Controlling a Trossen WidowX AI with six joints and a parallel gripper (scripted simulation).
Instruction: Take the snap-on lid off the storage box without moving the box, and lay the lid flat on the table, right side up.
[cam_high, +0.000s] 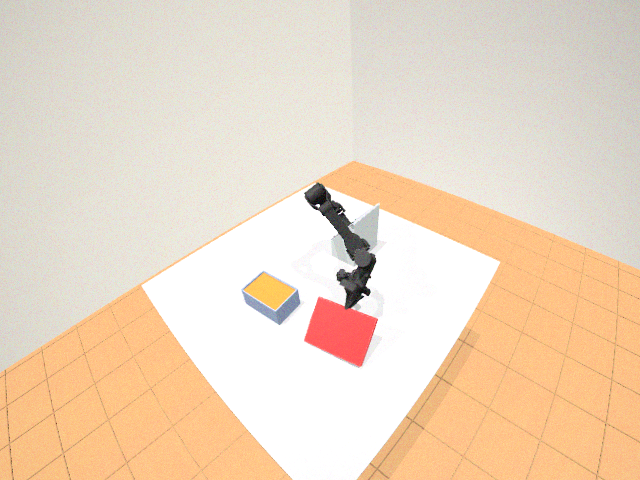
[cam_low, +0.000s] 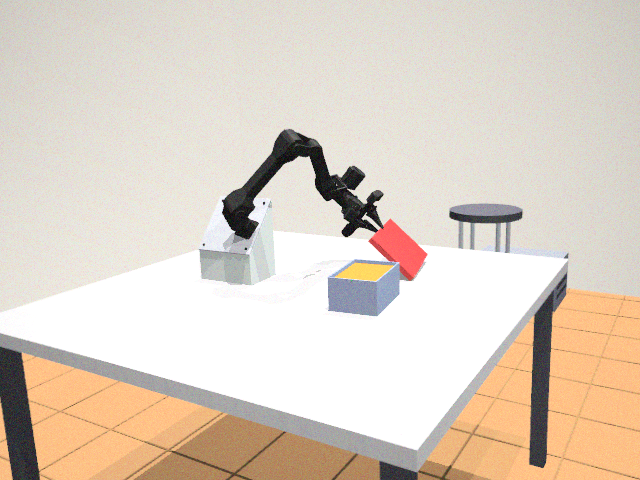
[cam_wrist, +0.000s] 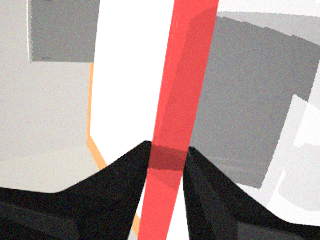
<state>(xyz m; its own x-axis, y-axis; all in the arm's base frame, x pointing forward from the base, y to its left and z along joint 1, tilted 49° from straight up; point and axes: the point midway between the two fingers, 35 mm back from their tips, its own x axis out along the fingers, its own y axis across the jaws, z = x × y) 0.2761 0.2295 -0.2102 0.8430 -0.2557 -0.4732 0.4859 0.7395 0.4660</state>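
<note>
The red lid lies 6 cm ahead of my gripper tip, 5 cm below it and 2 cm to the left of it. Also, from my gripper tip: pale blue storage box: 31 cm to the right, 14 cm ahead, 8 cm below.
</note>
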